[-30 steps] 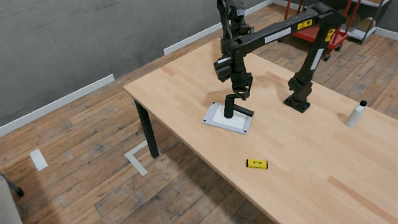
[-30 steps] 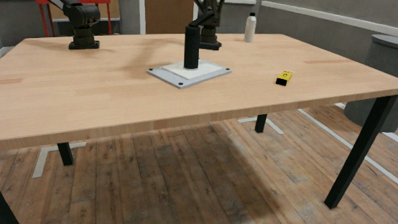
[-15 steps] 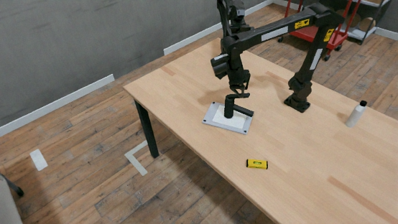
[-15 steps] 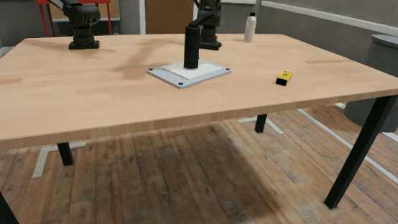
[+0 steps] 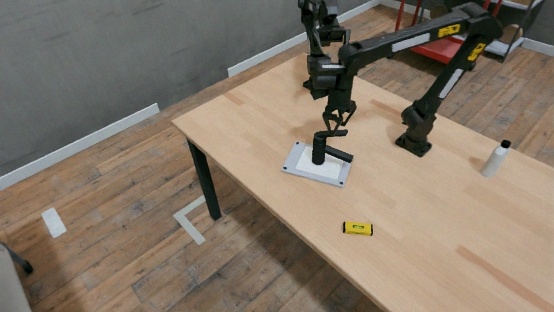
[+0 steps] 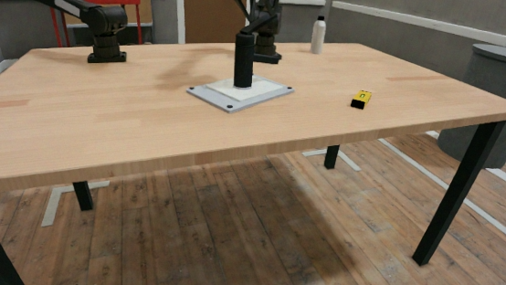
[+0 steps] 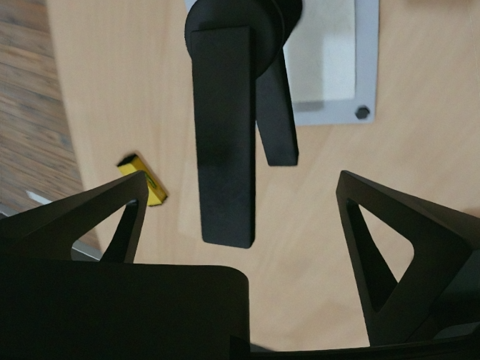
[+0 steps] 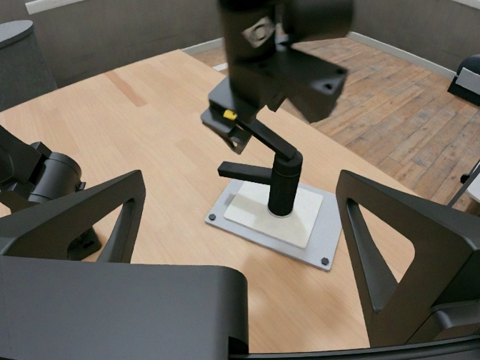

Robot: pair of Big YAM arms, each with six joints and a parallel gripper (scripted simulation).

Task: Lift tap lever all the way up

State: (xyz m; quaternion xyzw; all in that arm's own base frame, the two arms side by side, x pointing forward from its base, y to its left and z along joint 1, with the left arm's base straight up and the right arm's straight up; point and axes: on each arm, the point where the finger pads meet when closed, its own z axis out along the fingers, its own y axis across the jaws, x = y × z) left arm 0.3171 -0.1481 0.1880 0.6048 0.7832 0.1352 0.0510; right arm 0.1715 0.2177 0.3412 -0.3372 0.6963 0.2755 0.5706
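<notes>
My left gripper is now 70 mm above the black tap, 20 mm to the left of it and 20 mm short of it. Also, from my left hand: grey base plate 180 mm below, 50 mm to the right, 30 mm ahead; then white bottle 410 mm behind, 390 mm to the left, 90 mm below.
</notes>
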